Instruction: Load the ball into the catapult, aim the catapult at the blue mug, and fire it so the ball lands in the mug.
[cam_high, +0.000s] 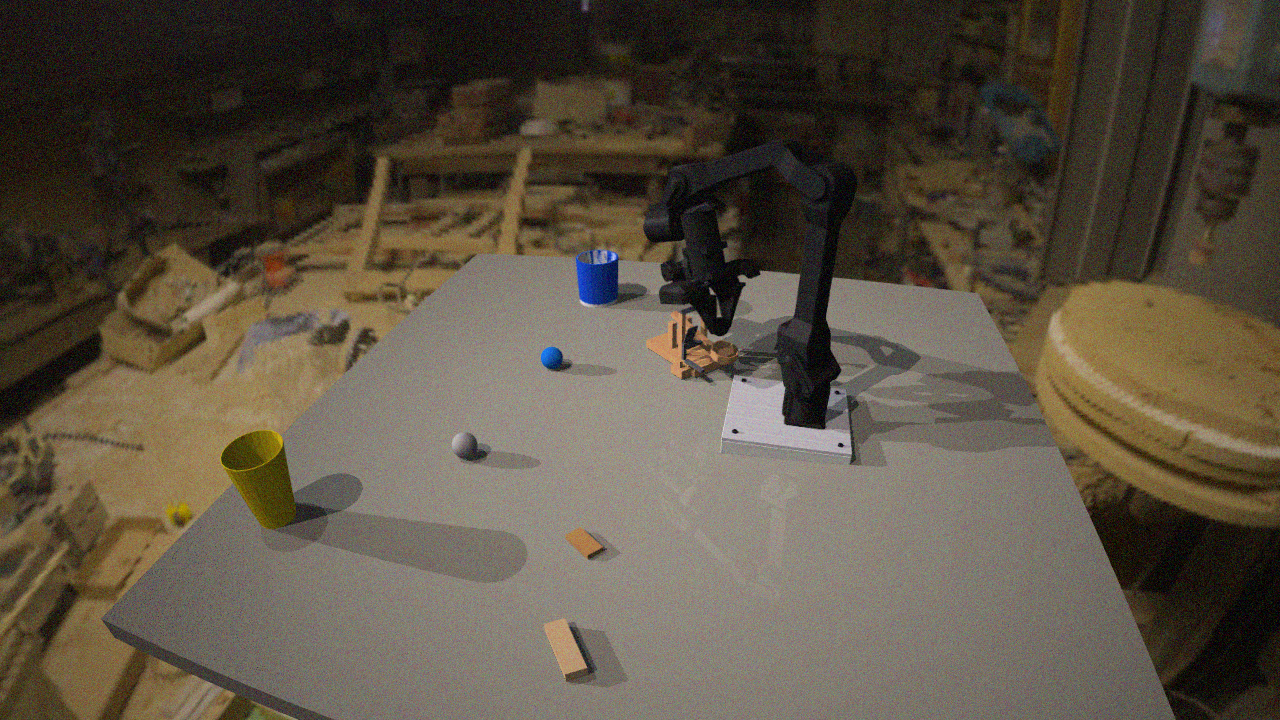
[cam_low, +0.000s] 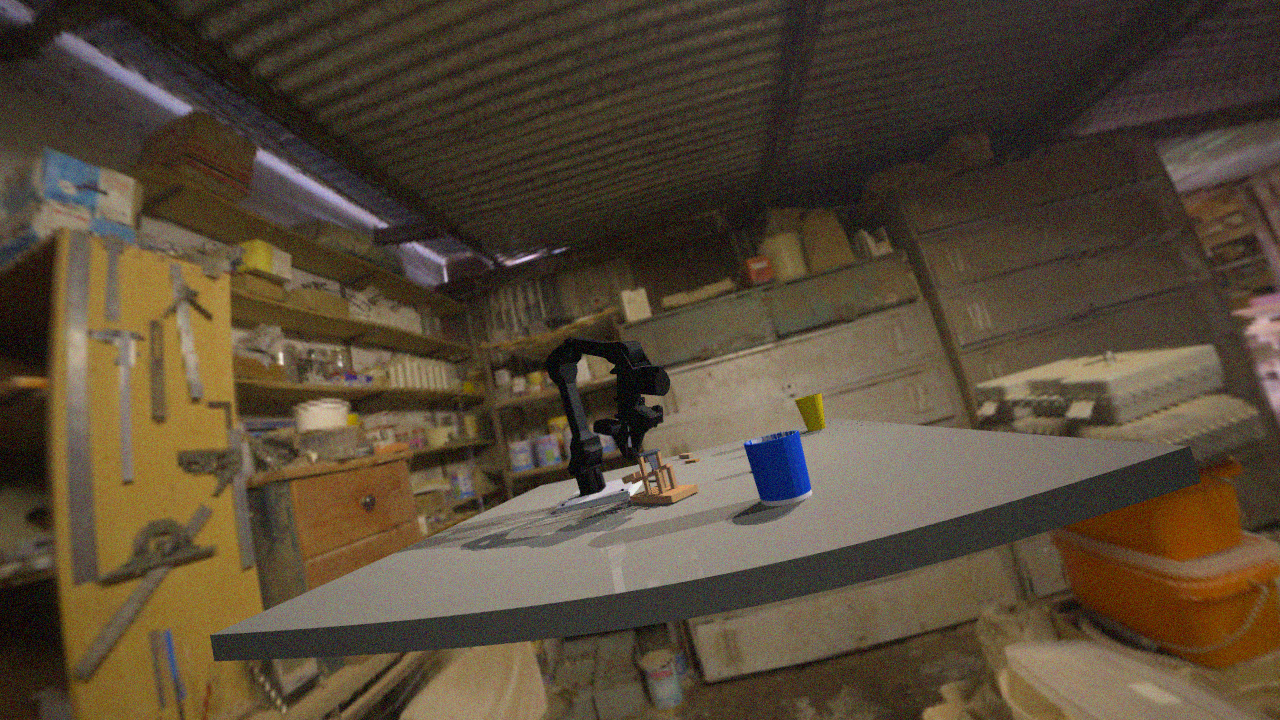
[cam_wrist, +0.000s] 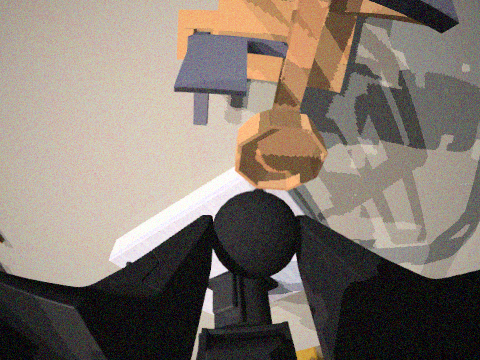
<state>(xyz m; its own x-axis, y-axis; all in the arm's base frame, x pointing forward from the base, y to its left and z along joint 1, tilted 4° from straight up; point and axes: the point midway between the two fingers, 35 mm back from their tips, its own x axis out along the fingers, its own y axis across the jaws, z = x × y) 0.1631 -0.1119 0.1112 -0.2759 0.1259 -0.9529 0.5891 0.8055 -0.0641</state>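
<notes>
Right now the wooden catapult is 5 cm below my gripper tip, 5 cm ahead of it and 4 cm to the right of it. Also, from my gripper tip: blue ball 30 cm ahead, 8 cm below; then black ball 1 cm above; then blue mug 30 cm to the right, 30 cm ahead, 7 cm below.
</notes>
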